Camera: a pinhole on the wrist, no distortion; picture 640 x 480 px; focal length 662.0 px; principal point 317.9 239.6 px. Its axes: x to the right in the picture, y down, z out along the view. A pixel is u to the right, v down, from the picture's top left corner.
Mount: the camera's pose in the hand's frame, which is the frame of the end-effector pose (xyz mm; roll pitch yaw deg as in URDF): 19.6 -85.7 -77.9 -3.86 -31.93 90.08
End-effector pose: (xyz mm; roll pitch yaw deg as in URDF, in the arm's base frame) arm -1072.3 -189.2 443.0 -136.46 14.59 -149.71
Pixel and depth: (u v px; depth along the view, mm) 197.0 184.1 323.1
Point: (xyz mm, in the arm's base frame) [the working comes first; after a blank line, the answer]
In the camera's frame: -59.0 -27.1 323.1

-943.2 -504.2 525.0
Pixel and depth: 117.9 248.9 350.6
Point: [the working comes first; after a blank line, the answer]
In the camera's frame: -105.9 4.9 350.6

-905.2 -524.0 571.3
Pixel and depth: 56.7 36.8 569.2
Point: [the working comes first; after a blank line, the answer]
In the camera's frame: -224.6 -174.4 569.2

-927.7 -829.5 585.0
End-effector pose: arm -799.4 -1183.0 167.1 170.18 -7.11 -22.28
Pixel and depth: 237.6 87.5 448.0
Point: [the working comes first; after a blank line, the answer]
In the camera's frame: -54.3 -102.9 448.0

-554.8 -938.7 -156.8
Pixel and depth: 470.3 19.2 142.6
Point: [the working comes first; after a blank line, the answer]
In the camera's frame: 32.8 -47.5 142.6

-690.7 -1095.7 89.9
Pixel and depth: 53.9 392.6 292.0
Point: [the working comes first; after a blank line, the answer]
In the camera's frame: -116.4 67.5 292.0

-723.7 -875.0 0.3
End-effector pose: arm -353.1 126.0 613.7 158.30 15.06 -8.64
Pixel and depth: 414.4 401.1 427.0
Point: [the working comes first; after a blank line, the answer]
In the camera's frame: 62.2 104.2 427.0

-540.9 277.7 273.4
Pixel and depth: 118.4 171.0 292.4
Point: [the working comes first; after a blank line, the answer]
In the camera's frame: -88.1 -30.3 292.4

-346.7 375.2 381.0
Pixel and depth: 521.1 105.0 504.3
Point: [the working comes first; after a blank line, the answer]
In the camera's frame: 154.8 -102.5 504.3

-387.5 178.4 118.9
